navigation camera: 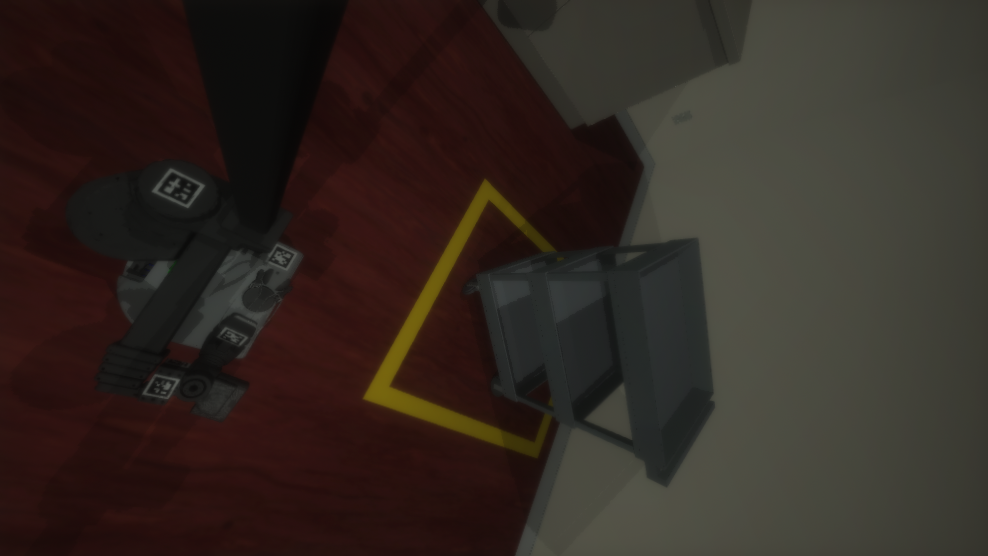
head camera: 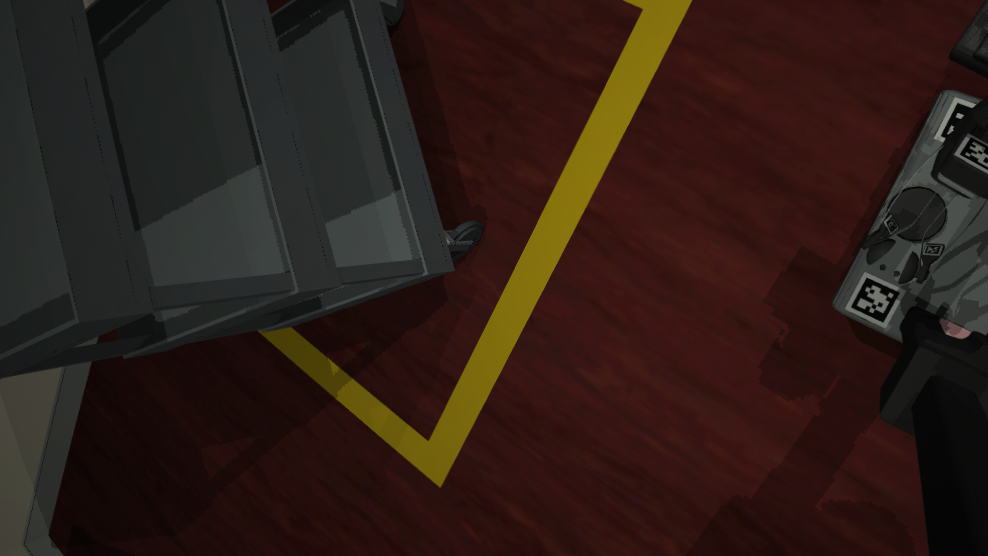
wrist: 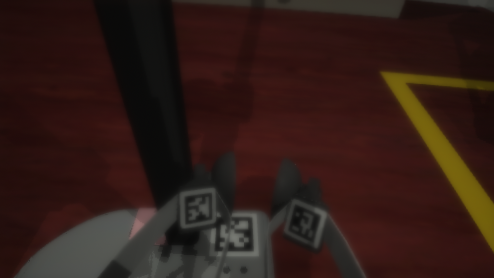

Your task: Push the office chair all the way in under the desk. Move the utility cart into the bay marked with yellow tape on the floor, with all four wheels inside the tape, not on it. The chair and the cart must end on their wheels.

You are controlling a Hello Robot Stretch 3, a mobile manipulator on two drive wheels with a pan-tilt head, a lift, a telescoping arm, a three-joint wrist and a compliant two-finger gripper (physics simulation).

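Where they show: gripper, between the fingertips: (navigation camera: 280, 274) (head camera: 884, 271) (wrist: 256, 176); robot's base, origin of its link: (navigation camera: 257, 295) (head camera: 914, 214).
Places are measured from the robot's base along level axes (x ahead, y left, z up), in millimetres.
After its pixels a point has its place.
The grey three-tier utility cart (head camera: 272, 152) @(x 803, y 253, z 523 mm) (navigation camera: 635, 331) @(x 778, y 281, z 833 mm) stands upright by the wall, turned at an angle to the yellow tape bay (head camera: 552, 242) @(x 551, y 305, z 1 mm) (navigation camera: 442, 276) @(x 580, y 359, z 0 mm) (wrist: 445, 155) @(x 570, y 444, z 0 mm). Its near casters, one (head camera: 466, 238) @(x 698, y 361, z 67 mm) (navigation camera: 471, 285) @(x 698, y 370, z 75 mm) and another (head camera: 392, 12) @(x 1066, y 5, z 46 mm) (navigation camera: 497, 388) @(x 1069, y -23, z 70 mm), are on the floor inside the tape outline. The far wheels are hidden behind the trays. My gripper (wrist: 256, 176) @(x 10, y 77, z 338 mm) (head camera: 895, 257) @(x 10, y 77, z 338 mm) is open and empty over my own base, outside the bay and apart from the cart. The office chair does not show, and I cannot make out the desk.
A pale wall (navigation camera: 829, 276) @(x 1846, y 982, z 1129 mm) with a grey baseboard (head camera: 58, 428) @(x 1886, y 1587, z 60 mm) runs behind the cart. A grey boxy piece of furniture (navigation camera: 642, 62) @(x 810, y 1612, z 568 mm) stands at the wall at the top of the navigation view. My dark mast (navigation camera: 266, 89) @(x -60, y 116, z 1093 mm) rises beside the gripper. Red wood floor (navigation camera: 331, 470) @(x 482, y -491, z 0 mm) lies between my base and the tape.
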